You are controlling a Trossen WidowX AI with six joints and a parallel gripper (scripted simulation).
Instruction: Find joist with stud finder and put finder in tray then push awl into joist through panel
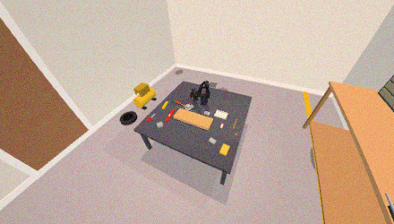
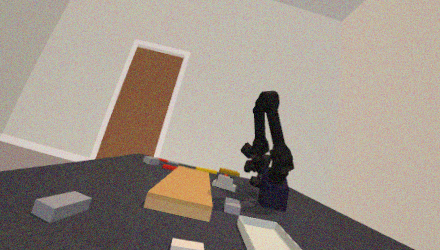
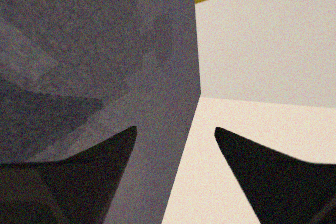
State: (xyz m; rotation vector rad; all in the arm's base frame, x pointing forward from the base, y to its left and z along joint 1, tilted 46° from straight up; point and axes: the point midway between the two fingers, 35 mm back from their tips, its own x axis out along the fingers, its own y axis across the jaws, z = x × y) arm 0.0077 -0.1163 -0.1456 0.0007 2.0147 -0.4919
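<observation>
My gripper tip is 20 cm short of the grey stud finder, 7 cm to the right of it and 5 cm above it. Also, from my gripper tip: orange-handled screwdriver (21 cm ahead, 9 cm to the right, 8 cm below); square light (18 cm ahead, 7 cm to the left, 3 cm below); awl (23 cm ahead, 8 cm below).
</observation>
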